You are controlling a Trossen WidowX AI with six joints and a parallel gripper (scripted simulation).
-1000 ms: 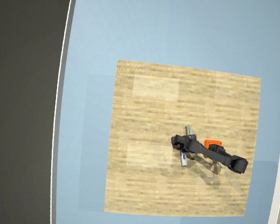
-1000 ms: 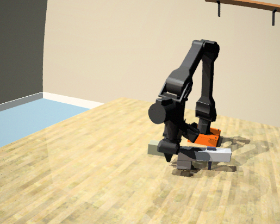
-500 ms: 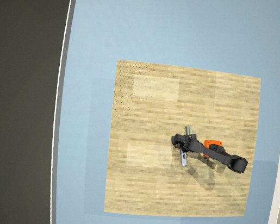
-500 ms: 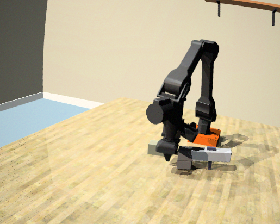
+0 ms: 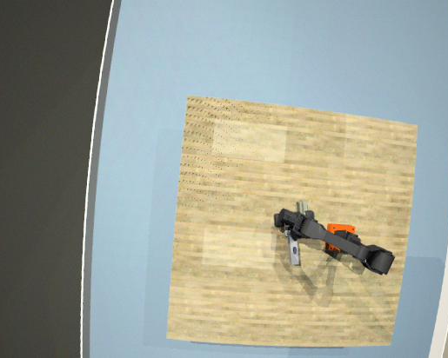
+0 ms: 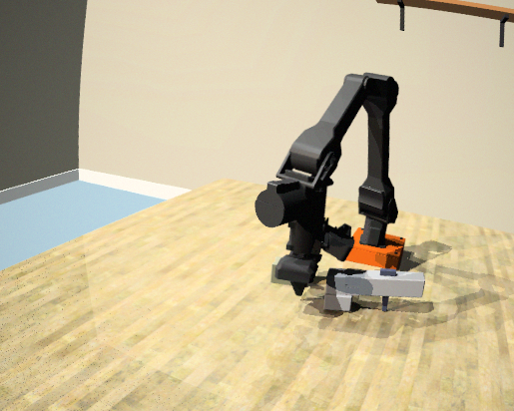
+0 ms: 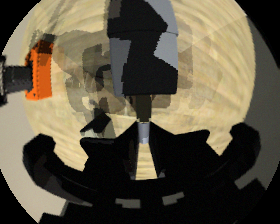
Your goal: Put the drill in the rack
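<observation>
The drill is 50 mm to the left of my gripper tip and 40 mm above it. The rest, counted from my gripper tip: housing: 130 mm to the left, 40 mm above; grey slatted rack: 70 mm behind, 30 mm to the right, 10 mm above; thin dark blue key: 160 mm to the left, 40 mm above.
</observation>
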